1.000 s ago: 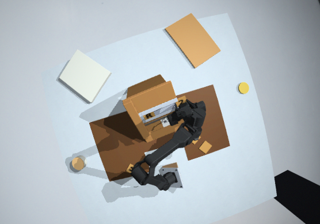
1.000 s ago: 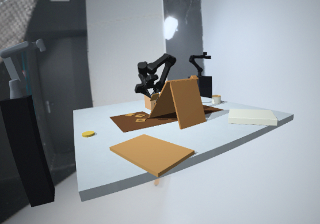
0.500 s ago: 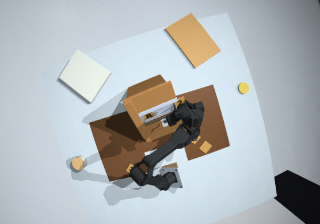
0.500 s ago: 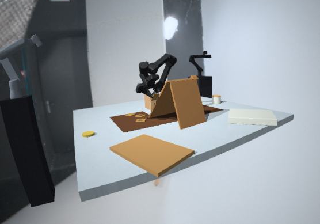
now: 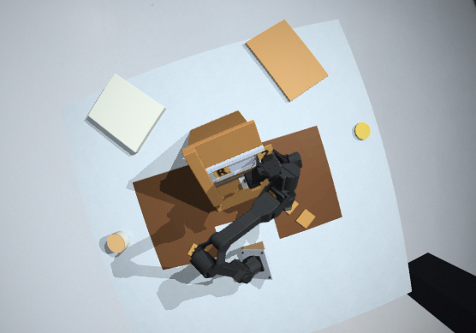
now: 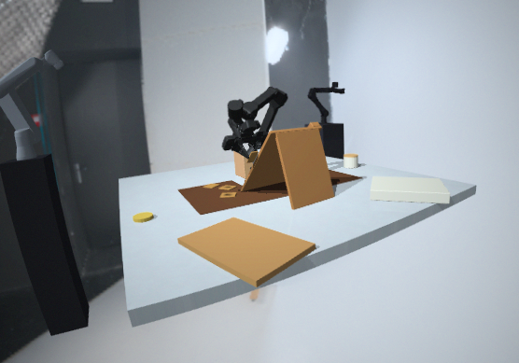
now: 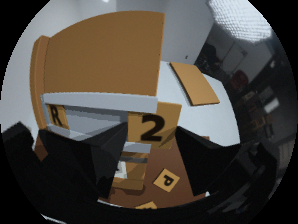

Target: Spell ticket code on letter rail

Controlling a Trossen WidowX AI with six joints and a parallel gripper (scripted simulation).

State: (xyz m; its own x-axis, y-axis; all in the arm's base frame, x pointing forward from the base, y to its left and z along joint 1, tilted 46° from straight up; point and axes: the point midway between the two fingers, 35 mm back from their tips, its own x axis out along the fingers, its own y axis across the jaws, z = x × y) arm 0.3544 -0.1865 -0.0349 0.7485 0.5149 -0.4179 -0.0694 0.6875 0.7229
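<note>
Now: the white ticket 70 mm behind my gripper tip, 70 mm to the left of it and 80 mm below it. From my gripper tip the other things lie so: brown mat: 180 mm behind, 150 mm to the left, 160 mm below; orange slab: 330 mm ahead, 220 mm to the right, 150 mm below; cream slab: 340 mm ahead, 470 mm to the left, 140 mm below.
</note>
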